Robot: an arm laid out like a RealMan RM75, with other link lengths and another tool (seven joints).
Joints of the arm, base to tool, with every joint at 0 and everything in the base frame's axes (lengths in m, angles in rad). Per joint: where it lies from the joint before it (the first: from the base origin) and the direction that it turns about. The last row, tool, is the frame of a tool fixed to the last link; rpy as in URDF.
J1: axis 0 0 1 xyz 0 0 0.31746
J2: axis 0 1 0 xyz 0 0 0
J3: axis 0 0 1 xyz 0 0 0.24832
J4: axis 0 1 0 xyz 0 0 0
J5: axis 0 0 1 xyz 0 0 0.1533
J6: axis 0 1 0 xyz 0 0 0
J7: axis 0 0 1 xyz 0 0 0.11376
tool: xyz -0.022 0.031 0.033 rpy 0.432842 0 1.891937
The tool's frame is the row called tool.
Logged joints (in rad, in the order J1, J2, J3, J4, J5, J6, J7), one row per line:
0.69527, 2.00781, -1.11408, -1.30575, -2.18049, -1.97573, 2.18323
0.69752, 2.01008, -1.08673, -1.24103, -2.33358, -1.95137, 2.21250
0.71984, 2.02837, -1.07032, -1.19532, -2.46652, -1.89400, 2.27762
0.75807, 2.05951, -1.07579, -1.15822, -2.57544, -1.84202, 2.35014
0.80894, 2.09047, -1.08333, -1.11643, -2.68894, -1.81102, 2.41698
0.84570, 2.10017, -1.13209, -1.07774, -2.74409, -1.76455, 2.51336
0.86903, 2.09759, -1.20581, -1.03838, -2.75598, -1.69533, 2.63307
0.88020, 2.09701, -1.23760, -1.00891, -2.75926, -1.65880, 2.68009
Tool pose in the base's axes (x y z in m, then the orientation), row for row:
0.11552, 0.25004, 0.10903, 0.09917, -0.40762, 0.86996, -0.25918
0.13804, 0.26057, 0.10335, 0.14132, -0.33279, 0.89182, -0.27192
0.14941, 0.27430, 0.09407, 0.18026, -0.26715, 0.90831, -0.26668
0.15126, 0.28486, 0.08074, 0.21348, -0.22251, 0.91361, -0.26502
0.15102, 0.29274, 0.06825, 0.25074, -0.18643, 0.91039, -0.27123
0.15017, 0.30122, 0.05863, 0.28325, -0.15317, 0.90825, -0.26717
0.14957, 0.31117, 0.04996, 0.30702, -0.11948, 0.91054, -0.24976
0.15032, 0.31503, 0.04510, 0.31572, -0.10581, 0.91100, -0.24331
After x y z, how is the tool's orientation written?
As a quaternion, w x y z.
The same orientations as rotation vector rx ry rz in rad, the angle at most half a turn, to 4 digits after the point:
-1.2055, 2.5729, -0.7665
-0.9608, 2.5747, -0.7850
-0.7548, 2.5663, -0.7535
-0.6175, 2.5355, -0.7355
-0.5074, 2.4778, -0.7382
-0.4100, 2.4313, -0.7152
-0.3161, 2.4086, -0.6607
-0.2787, 2.3995, -0.6409

